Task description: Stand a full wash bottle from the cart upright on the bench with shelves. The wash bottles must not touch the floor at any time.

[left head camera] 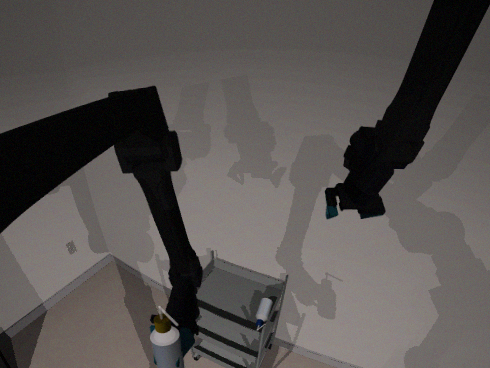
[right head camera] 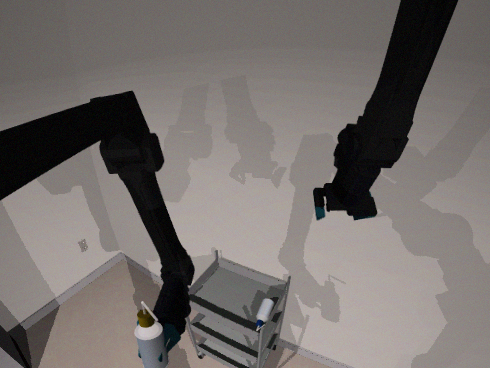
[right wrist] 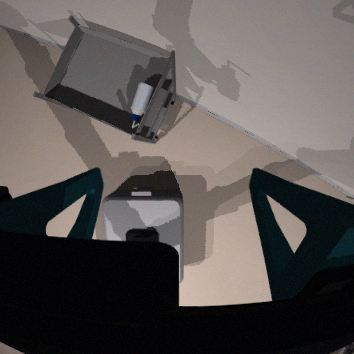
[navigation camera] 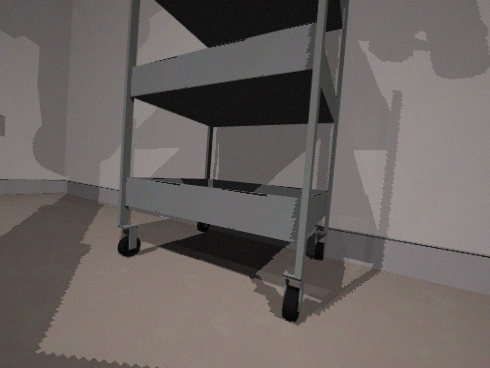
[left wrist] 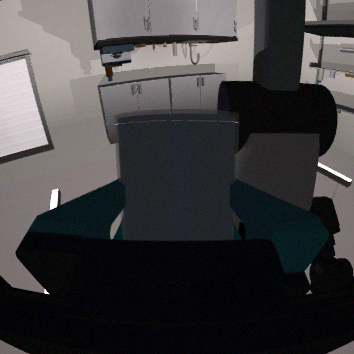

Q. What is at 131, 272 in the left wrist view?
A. My left gripper.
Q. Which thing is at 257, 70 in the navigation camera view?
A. A grey cart.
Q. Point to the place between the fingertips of my right gripper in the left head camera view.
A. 344, 216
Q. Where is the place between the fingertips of my right gripper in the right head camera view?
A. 335, 218
